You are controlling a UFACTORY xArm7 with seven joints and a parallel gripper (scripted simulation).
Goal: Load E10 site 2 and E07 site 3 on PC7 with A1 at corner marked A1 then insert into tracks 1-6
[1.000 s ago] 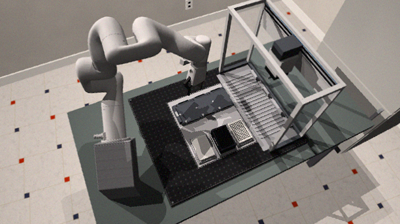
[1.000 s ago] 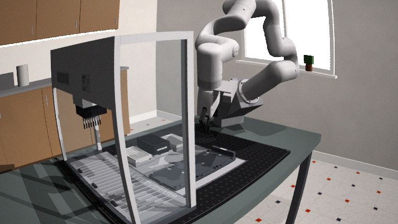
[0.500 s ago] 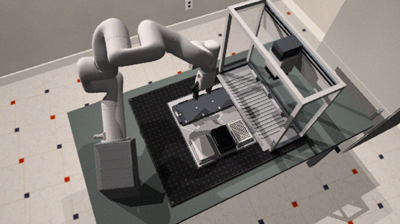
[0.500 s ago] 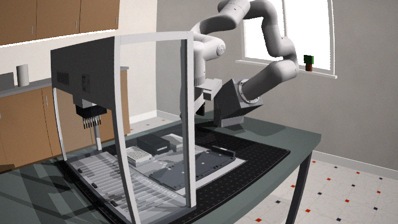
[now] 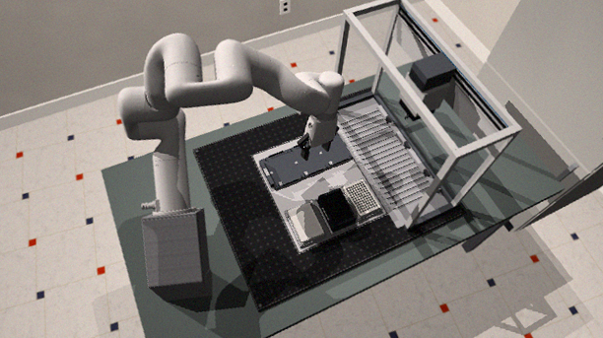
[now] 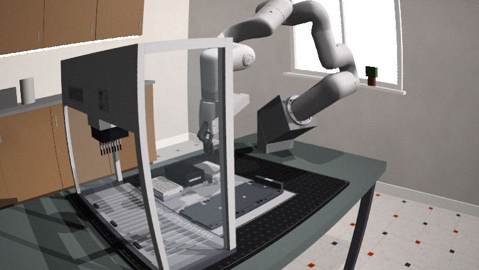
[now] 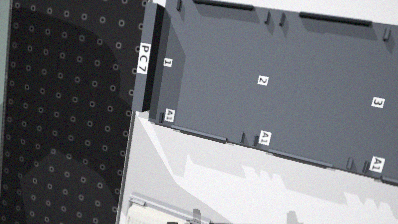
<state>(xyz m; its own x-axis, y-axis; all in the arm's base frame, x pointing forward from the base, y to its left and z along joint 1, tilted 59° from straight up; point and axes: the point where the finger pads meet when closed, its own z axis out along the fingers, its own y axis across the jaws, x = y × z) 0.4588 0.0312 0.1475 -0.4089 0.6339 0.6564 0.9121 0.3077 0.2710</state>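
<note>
My gripper is now 50 mm short of the nest S2, 160 mm to the left of it and 170 mm above it. Round my hand: white 96-well plate E01: 150 mm ahead, 130 mm to the right, 160 mm below; plate carrier PC7: 80 mm to the left, 160 mm below; nest S1: 60 mm behind, 180 mm to the right, 170 mm below.
</note>
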